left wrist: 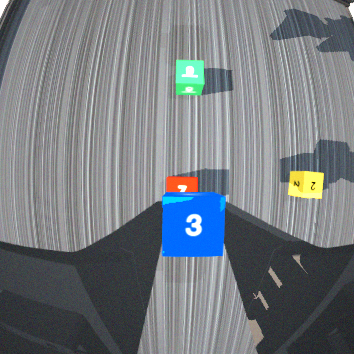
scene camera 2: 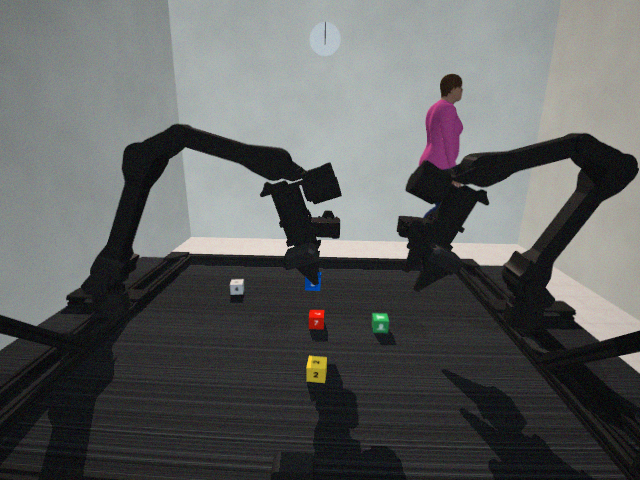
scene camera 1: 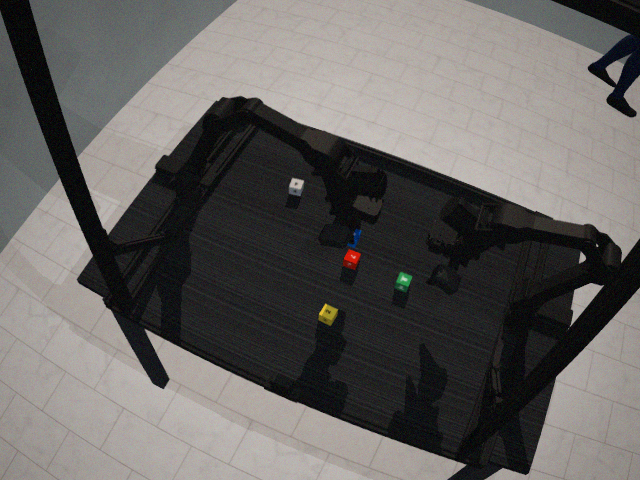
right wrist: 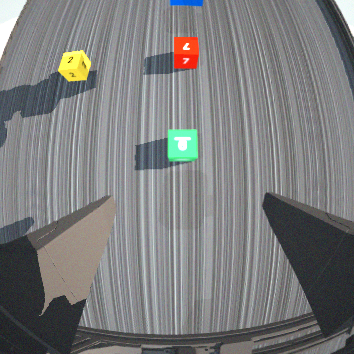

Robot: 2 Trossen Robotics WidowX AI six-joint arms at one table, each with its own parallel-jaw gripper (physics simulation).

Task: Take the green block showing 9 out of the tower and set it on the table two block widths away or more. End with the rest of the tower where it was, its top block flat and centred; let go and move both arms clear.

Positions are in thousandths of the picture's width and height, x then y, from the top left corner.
Scene:
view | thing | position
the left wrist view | my left gripper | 541, 589
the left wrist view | yellow block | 852, 518
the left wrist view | blue block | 544, 629
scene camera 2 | my left gripper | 495, 584
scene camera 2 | my right gripper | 641, 584
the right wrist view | my right gripper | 541, 569
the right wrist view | yellow block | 210, 185

